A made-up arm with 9 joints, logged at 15 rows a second.
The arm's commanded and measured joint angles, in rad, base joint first. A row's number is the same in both.
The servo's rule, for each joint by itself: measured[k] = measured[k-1] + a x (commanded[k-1-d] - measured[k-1]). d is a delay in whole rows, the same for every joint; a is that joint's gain. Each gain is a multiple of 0.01, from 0.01 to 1. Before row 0 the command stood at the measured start. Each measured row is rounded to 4 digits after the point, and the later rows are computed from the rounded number. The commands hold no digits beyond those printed.
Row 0, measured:
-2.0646, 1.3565, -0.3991, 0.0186, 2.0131, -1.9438, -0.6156, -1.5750, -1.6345
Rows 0 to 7, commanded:
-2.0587, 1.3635, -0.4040, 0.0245, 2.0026, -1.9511, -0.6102, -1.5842, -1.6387
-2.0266, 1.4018, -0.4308, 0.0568, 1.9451, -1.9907, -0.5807, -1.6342, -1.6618
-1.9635, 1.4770, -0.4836, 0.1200, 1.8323, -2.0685, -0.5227, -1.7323, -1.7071
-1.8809, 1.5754, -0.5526, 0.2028, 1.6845, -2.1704, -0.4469, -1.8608, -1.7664
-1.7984, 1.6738, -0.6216, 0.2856, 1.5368, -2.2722, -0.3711, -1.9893, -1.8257
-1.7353, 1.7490, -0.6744, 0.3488, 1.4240, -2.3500, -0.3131, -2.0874, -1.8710
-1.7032, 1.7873, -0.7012, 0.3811, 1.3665, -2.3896, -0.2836, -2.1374, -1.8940
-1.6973, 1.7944, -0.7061, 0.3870, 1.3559, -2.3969, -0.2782, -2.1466, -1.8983
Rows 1 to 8, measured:
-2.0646, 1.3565, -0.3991, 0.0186, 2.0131, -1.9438, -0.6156, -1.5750, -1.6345
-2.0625, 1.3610, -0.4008, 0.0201, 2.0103, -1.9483, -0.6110, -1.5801, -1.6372
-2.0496, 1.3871, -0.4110, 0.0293, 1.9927, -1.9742, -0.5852, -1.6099, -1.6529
-2.0186, 1.4446, -0.4357, 0.0520, 1.9494, -2.0317, -0.5321, -1.6772, -1.6876
-1.9690, 1.5283, -0.4754, 0.0897, 1.8779, -2.1163, -0.4597, -1.7782, -1.7380
-1.9076, 1.6214, -0.5251, 0.1387, 1.7858, -2.2114, -0.3844, -1.8943, -1.7941
-1.8456, 1.7031, -0.5759, 0.1912, 1.6881, -2.2959, -0.3238, -2.0005, -1.8433
-1.7943, 1.7570, -0.6185, 0.2387, 1.6013, -2.3531, -0.2896, -2.0758, -1.8757
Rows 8 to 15, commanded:
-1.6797, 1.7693, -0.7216, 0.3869, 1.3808, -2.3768, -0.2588, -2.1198, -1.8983
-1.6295, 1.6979, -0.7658, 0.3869, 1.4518, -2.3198, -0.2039, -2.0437, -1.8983
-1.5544, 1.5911, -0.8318, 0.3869, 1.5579, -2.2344, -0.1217, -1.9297, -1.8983
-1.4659, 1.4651, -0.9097, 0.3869, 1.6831, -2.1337, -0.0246, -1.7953, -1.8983
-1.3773, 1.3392, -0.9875, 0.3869, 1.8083, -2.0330, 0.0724, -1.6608, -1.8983
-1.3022, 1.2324, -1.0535, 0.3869, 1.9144, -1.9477, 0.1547, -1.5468, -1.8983
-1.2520, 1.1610, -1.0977, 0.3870, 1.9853, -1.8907, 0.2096, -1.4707, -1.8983
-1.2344, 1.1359, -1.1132, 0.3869, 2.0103, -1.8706, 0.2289, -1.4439, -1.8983
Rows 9 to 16, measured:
-1.7594, 1.7809, -0.6483, 0.2758, 1.5350, -2.3798, -0.2799, -2.1147, -1.8902
-1.7307, 1.7735, -0.6732, 0.3036, 1.4934, -2.3780, -0.2620, -2.1175, -1.8954
-1.6943, 1.7251, -0.7047, 0.3244, 1.4822, -2.3425, -0.2126, -2.0769, -1.8973
-1.6439, 1.6393, -0.7479, 0.3400, 1.5026, -2.2766, -0.1353, -1.9959, -1.8979
-1.5798, 1.5278, -0.8029, 0.3517, 1.5513, -2.1894, -0.0412, -1.8856, -1.8982
-1.5069, 1.4071, -0.8657, 0.3605, 1.6207, -2.0940, 0.0554, -1.7620, -1.8983
-1.4332, 1.2953, -0.9296, 0.3671, 1.7000, -2.0048, 0.1398, -1.6436, -1.8983
-1.3680, 1.2093, -0.9868, 0.3721, 1.7770, -1.9352, 0.1991, -1.5485, -1.8983

